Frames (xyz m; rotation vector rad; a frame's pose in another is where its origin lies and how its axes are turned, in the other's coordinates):
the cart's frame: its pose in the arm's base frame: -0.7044 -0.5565 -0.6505 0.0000 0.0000 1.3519
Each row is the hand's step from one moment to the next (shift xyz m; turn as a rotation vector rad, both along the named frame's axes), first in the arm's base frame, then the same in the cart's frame.
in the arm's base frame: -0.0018 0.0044 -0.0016 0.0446 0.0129 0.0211
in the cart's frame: 0.0039 0.0027 -0.0016 0.0223 -0.0407 0.0211
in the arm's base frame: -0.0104 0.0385 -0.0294 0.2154 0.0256 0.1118
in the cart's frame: 0.0353 0.0185 -0.0294 0.0718 -0.2047 0.1118
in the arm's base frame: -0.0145 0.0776 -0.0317 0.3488 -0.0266 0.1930
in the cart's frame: 0.0726 0.0310 -0.0317 0.0498 -0.3463 0.1930
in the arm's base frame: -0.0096 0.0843 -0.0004 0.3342 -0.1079 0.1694
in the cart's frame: 0.0802 0.0277 -0.0004 -0.0328 -0.3497 0.1694
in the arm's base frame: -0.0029 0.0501 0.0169 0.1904 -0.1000 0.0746
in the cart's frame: 0.0483 0.0137 0.0169 -0.0563 -0.2076 0.0746
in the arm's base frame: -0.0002 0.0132 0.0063 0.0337 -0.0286 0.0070
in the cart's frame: 0.0128 0.0031 0.0063 -0.0206 -0.0391 0.0070
